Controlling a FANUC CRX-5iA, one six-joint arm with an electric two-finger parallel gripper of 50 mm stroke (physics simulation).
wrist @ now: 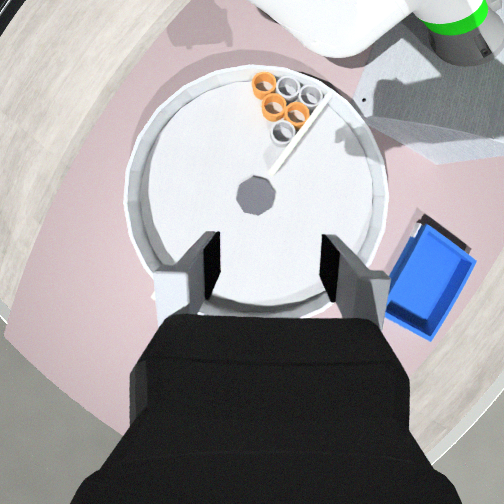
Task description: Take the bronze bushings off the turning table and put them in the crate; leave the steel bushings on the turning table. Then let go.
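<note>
The round white turning table point(257, 192) fills the middle of the wrist view. Three bronze bushings stand at its far edge: one point(264, 84), one point(274, 106) and one point(297, 114). Three steel bushings stand among them: one point(288, 87), one point(310, 95) and one point(283, 132). All six are bunched against a white bar point(299, 136) that runs from the rim toward the grey hub point(256, 195). My gripper point(270, 262) is open and empty, high above the near part of the table, well away from the bushings. The blue crate point(430, 281) sits to the right and looks empty.
The table has a raised grey rim point(134, 200). The robot's white base point(340, 25) and its grey mounting plate point(435, 110) lie beyond the table at the top right. Everything rests on a pink mat point(75, 280).
</note>
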